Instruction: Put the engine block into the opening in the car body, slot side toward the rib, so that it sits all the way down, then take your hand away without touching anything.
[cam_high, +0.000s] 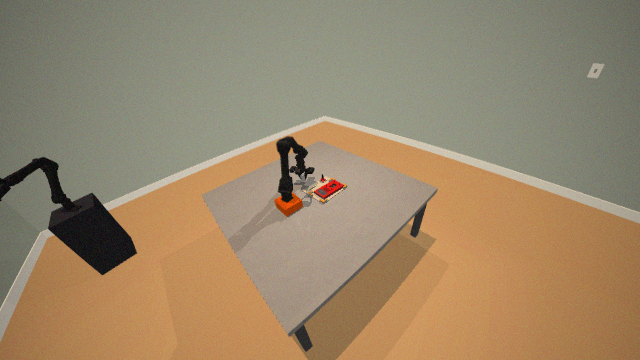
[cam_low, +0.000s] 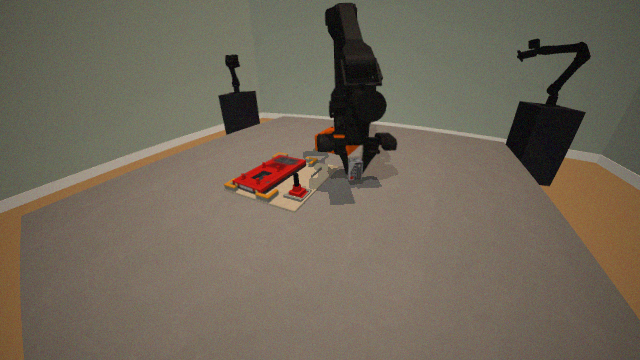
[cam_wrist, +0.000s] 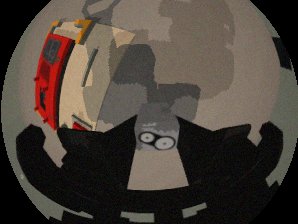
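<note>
The black upright piece is 12 cm to the right of my gripper tip and 9 cm ahead of it. Also, from my gripper tip: grey engine block 1 cm above.
</note>
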